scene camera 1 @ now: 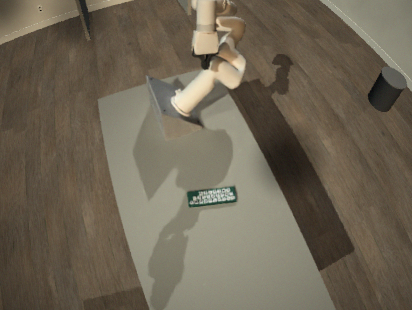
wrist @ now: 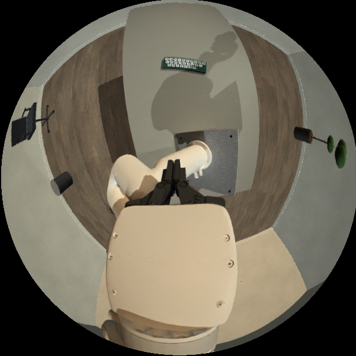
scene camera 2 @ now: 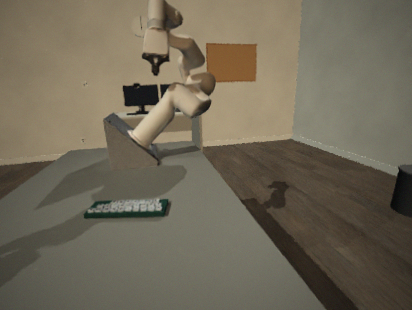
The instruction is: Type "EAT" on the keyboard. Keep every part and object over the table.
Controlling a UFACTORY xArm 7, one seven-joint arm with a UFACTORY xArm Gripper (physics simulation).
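Where they show: gripper, between the fingertips: [scene camera 1: 205, 68] [scene camera 2: 155, 74]; arm's base, origin of its link: [scene camera 1: 181, 106] [scene camera 2: 139, 140].
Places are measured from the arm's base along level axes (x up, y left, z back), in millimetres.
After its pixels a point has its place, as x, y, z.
Observation:
A green keyboard [scene camera 1: 212, 196] {-74, -65, -443} [scene camera 2: 127, 208] {-74, -67, -460} [wrist: 183, 65] with white keys lies flat on the grey table [scene camera 1: 250, 250] {-91, -38, -726} [scene camera 2: 200, 260] {-91, 55, -676} [wrist: 160, 25]. The letters on its keys are too small to read. My gripper [scene camera 1: 205, 65] {273, 87, -74} [scene camera 2: 155, 73] {273, 87, -74} [wrist: 174, 167] is shut, with its black fingers together and nothing between them. It points down and hangs high above the arm's base end of the table, far above the keyboard and well behind it as scene camera 2 looks.
The arm stands on a sloped grey base block [scene camera 1: 159, 107] {117, -119, -54} [scene camera 2: 122, 147] {0, -71, -95} [wrist: 220, 165] at the table's far end. A dark cylindrical bin [scene camera 1: 387, 89] [scene camera 2: 402, 191] [wrist: 62, 183] stands on the floor beside the table. A potted plant [wrist: 303, 134] shows in the wrist view. Monitors [scene camera 2: 141, 95] stand on a desk behind the arm.

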